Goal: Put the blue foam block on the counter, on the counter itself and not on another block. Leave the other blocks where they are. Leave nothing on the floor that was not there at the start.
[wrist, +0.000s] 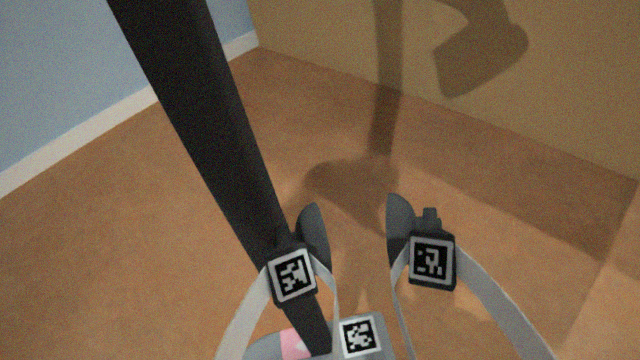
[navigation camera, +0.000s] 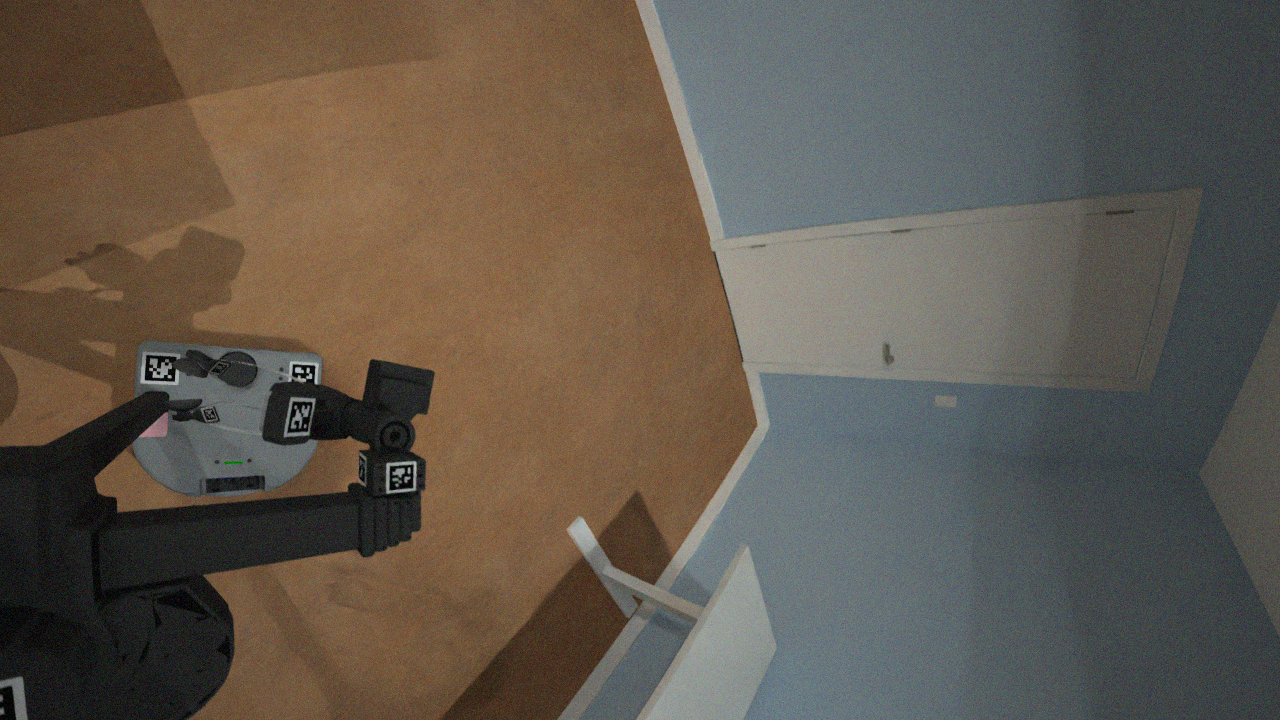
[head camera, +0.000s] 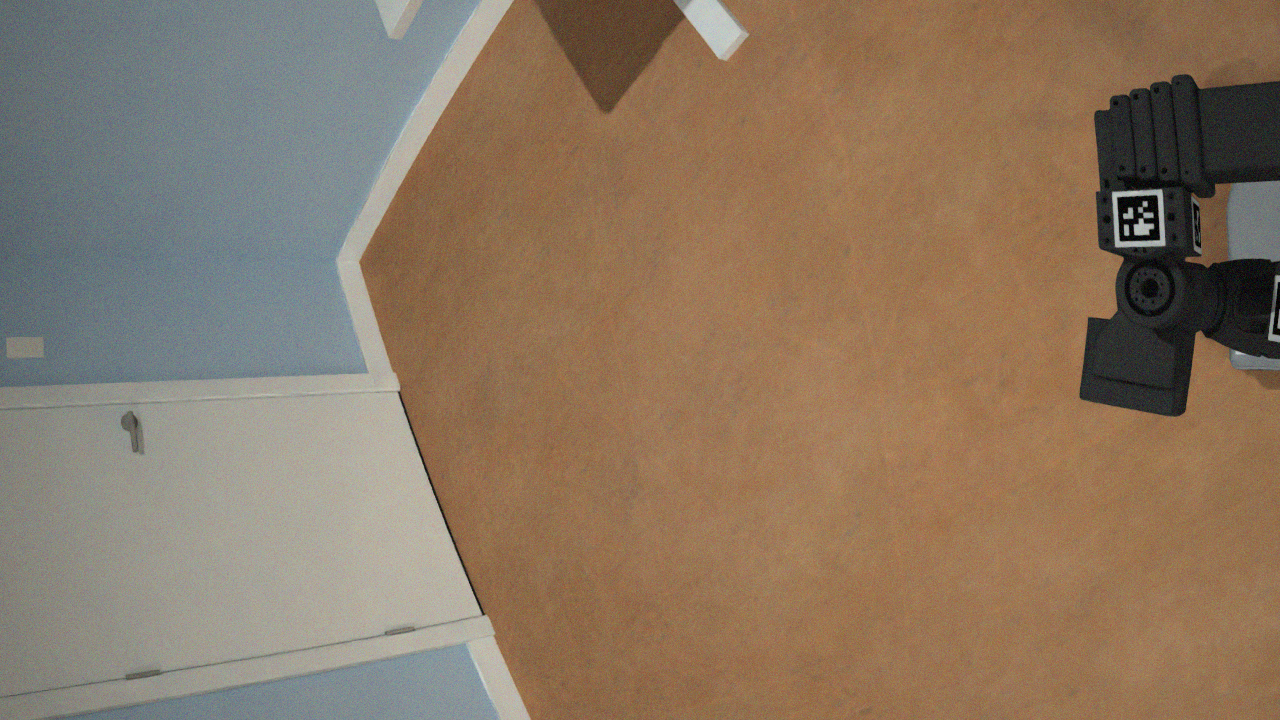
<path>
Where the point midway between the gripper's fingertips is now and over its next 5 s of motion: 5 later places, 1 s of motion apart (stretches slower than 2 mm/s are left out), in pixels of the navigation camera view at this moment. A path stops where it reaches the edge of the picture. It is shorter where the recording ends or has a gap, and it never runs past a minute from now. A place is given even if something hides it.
My gripper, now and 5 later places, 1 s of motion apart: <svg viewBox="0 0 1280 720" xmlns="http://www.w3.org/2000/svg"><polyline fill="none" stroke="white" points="172,382 176,326 187,245 202,168 220,96 239,30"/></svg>
</path>
